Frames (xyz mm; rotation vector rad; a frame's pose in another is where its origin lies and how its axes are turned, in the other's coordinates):
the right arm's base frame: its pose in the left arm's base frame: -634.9 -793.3 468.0 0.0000 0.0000 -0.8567
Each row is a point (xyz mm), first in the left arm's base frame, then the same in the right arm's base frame.
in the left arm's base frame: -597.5 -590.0 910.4
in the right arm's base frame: -129.1 161.4 442.4
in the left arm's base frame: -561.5 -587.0 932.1
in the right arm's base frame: -107.8 190.6 464.1
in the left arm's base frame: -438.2 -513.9 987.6
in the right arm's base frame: -82.3 331.6 519.6
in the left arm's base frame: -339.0 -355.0 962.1
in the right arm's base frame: -137.4 510.7 494.1
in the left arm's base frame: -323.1 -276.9 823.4
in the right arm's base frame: -186.0 573.8 355.4
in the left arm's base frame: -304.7 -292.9 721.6
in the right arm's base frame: -161.9 577.3 253.6
